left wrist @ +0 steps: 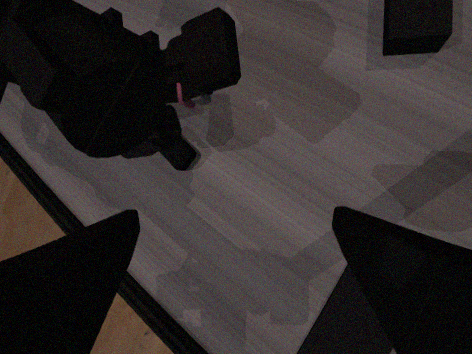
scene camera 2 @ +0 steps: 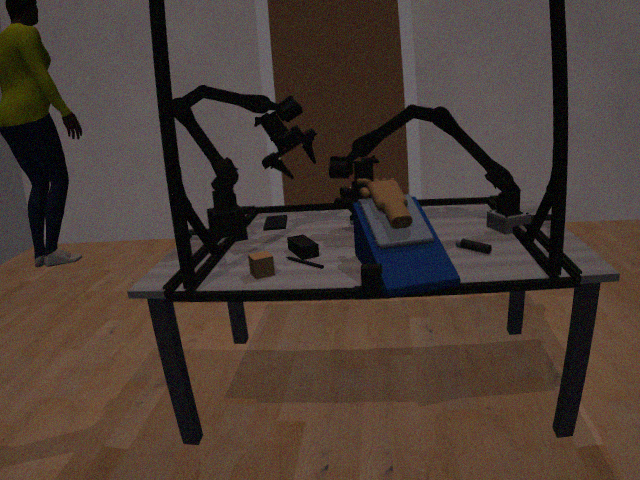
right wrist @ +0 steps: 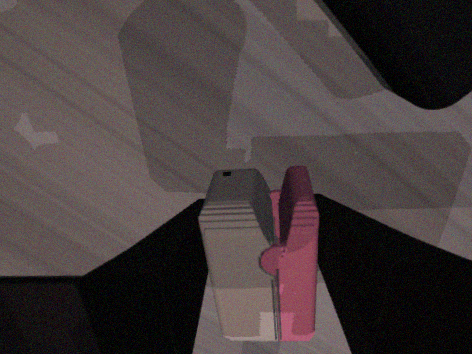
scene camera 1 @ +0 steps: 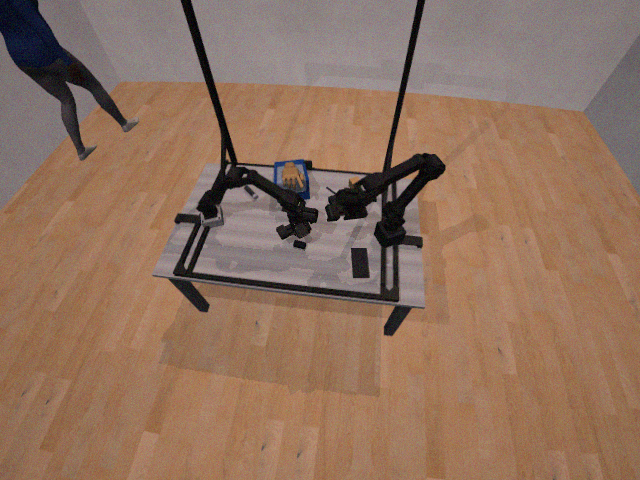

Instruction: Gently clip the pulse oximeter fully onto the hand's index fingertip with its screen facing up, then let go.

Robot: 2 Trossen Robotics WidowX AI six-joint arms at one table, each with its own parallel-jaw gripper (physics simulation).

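Places are measured from the left arm's base along level axes (x back, y left, z down), in centimetres.
Pixels of known places: left gripper, fingertip midpoint: point(left wrist: 237, 218) point(scene camera 2: 304, 170) point(scene camera 1: 335, 220); right gripper, fingertip midpoint: point(left wrist: 199, 94) point(right wrist: 259, 208); left arm's base at its link origin: point(scene camera 2: 225, 209) point(scene camera 1: 391, 227); right arm's base at its link origin: point(scene camera 2: 508, 212) point(scene camera 1: 210, 213).
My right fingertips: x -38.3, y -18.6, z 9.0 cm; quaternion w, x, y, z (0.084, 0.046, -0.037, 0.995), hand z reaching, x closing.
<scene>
Ahead of a thing's pixels: the offset from my right fingertips to its middle. "pt": to the spot under its first point.
The pulse oximeter {dx -0.4, dy -1.1, dz -1.1 cm} point(right wrist: 240, 250) point(left wrist: 180, 94), with one grey-beige half and one pink half, stands on its side between the fingers of my right gripper point(right wrist: 259, 208) point(scene camera 1: 293, 231). Both fingers touch its sides, so the gripper is shut on it; its screen is not visible. The tan hand point(scene camera 1: 292, 176) point(scene camera 2: 390, 198) lies palm down on a grey pad {pt dx +9.0, dy -37.3, dz -8.3 cm} point(scene camera 2: 403, 238) on a sloped blue block {pt dx +10.2, dy -45.3, dz -3.6 cm} point(scene camera 2: 418, 268), well apart from the oximeter. My left gripper point(left wrist: 237, 218) point(scene camera 2: 303, 170) is open and empty, high above the table. Scene camera 2 hides most of my right gripper behind the hand.
A small black block {dx -2.0, dy +7.4, dz -1.2 cm} point(scene camera 1: 299, 244) point(left wrist: 184, 159) lies close to my right gripper. A flat black slab {dx +20.2, dy +25.4, dz +0.1 cm} point(scene camera 1: 359, 262) point(scene camera 2: 275, 222), a black box {dx +23.5, dy -8.5, dz -1.3 cm} point(scene camera 2: 303, 246), a pen {dx +26.7, dy -16.5, dz +0.0 cm} point(scene camera 2: 305, 262), a wooden cube {dx +38.2, dy -18.0, dz -2.1 cm} point(scene camera 2: 261, 264) and a dark cylinder {dx -15.1, dy -34.3, dz -0.9 cm} point(scene camera 1: 250, 192) point(scene camera 2: 474, 245) lie on the table.
</scene>
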